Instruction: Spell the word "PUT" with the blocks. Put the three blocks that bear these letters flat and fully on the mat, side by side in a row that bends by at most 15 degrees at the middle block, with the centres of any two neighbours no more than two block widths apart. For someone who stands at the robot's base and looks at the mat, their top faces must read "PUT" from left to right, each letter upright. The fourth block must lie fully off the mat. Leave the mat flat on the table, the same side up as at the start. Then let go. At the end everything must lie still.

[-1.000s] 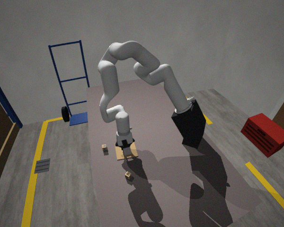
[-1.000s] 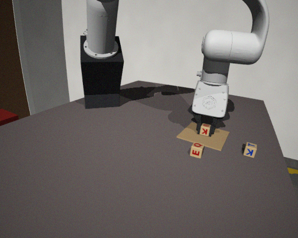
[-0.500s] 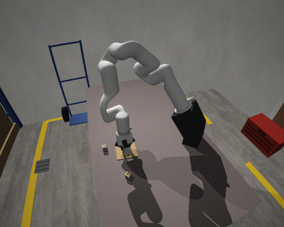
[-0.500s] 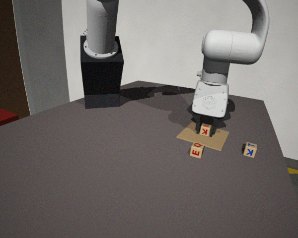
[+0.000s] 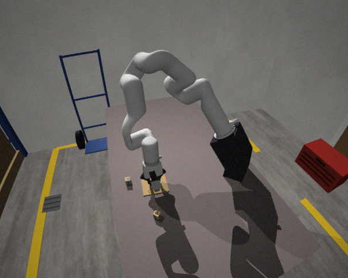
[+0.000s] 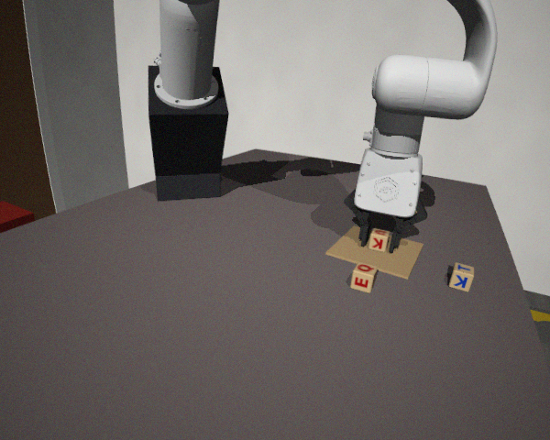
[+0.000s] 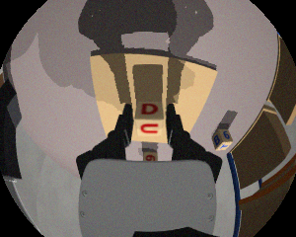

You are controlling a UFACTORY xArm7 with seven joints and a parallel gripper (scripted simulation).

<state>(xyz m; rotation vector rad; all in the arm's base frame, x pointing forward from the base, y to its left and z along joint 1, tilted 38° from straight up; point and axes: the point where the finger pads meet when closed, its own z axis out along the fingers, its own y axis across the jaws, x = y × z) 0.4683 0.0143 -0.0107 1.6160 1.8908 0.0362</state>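
My gripper is now 20 mm above the tan mat.
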